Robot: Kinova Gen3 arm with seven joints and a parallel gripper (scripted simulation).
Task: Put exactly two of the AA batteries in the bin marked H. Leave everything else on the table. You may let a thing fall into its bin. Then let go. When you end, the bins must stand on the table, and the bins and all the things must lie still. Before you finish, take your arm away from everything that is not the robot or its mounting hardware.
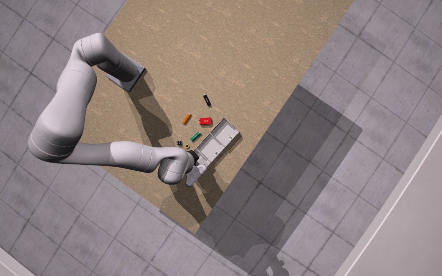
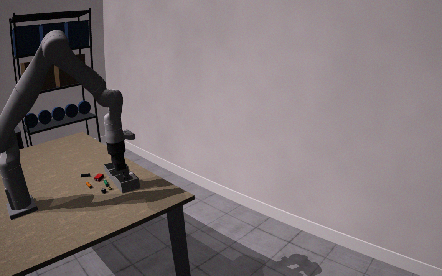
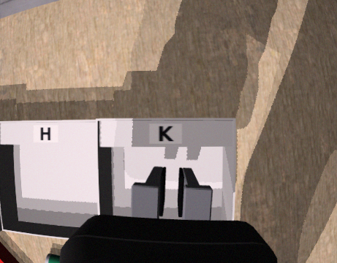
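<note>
The bin row is 90 mm to the left of my hand and 30 mm below it. The rest, counted from my hand: black die (110 mm behind, 40 mm below, 10 mm to the left); then green AA battery (80 mm to the left, 80 mm behind, 50 mm below); then yellow nut (80 mm behind, 50 mm below, 30 mm to the left).
</note>
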